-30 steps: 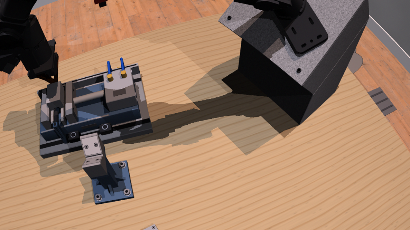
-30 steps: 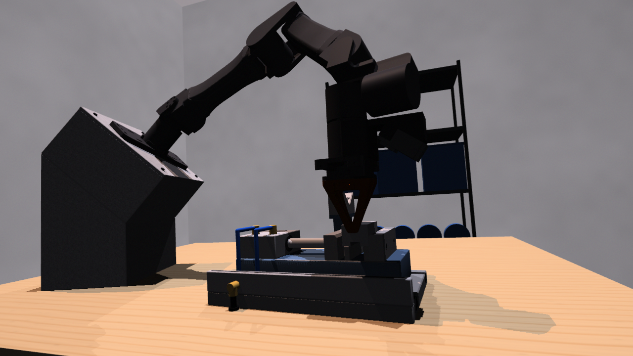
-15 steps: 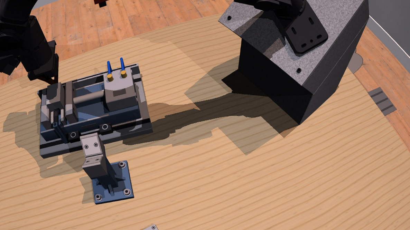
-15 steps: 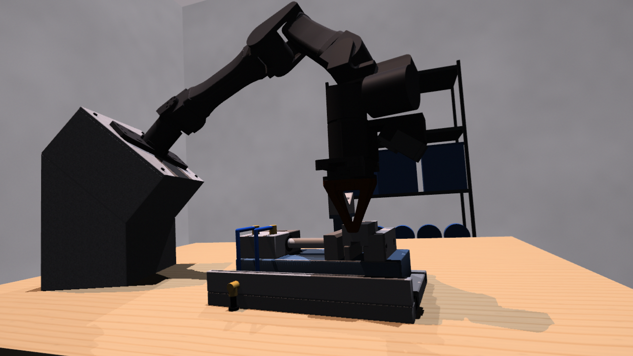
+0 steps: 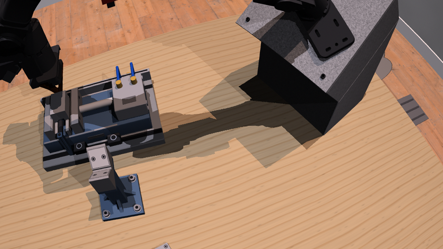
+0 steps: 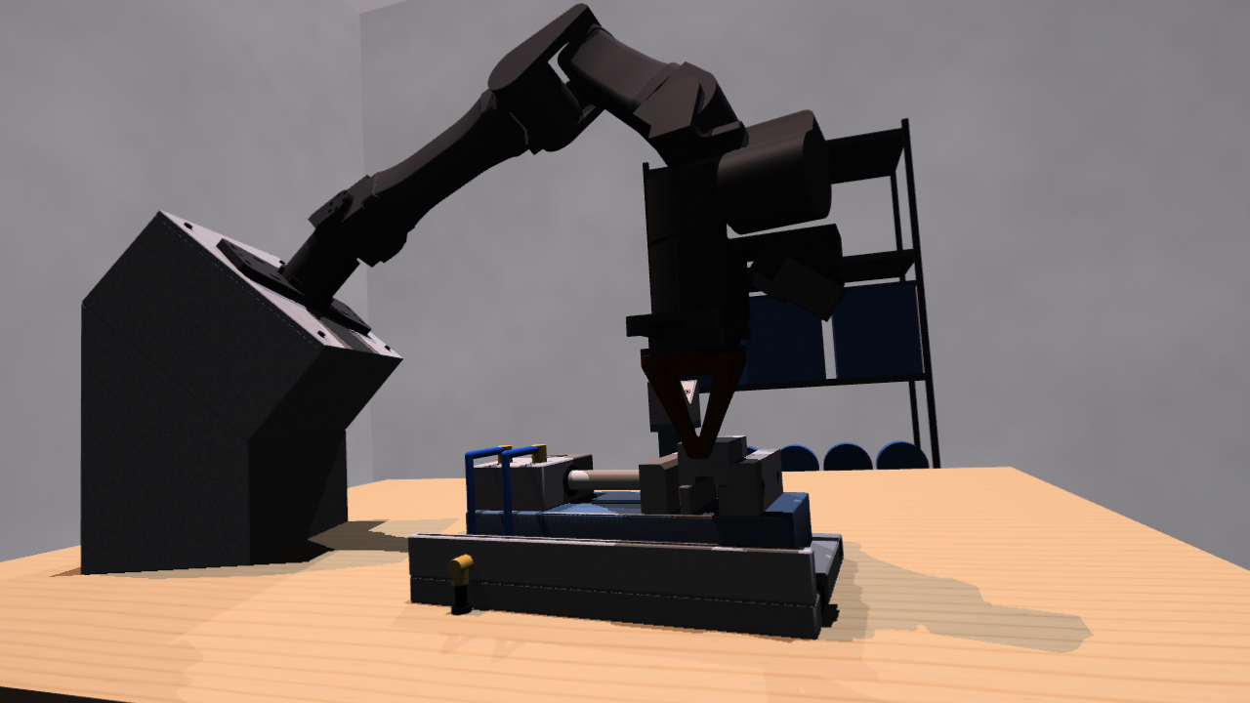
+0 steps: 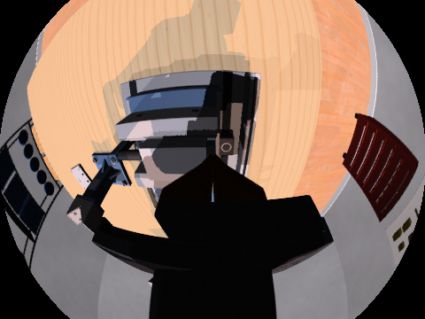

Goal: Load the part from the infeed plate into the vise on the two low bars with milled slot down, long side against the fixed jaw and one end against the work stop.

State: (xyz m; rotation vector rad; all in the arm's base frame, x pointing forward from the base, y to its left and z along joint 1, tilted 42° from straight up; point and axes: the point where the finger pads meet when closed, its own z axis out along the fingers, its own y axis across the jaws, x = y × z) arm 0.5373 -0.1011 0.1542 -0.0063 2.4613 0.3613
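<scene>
My gripper is now 40 mm to the right of the grey part and 20 mm above it. The rest, counted from my hand: moving jaw 40 mm behind, 40 mm to the left, 30 mm below; work stop rod 10 mm behind, 90 mm to the left, 20 mm below; fixed jaw 20 mm ahead, 50 mm to the left, 30 mm below.
</scene>
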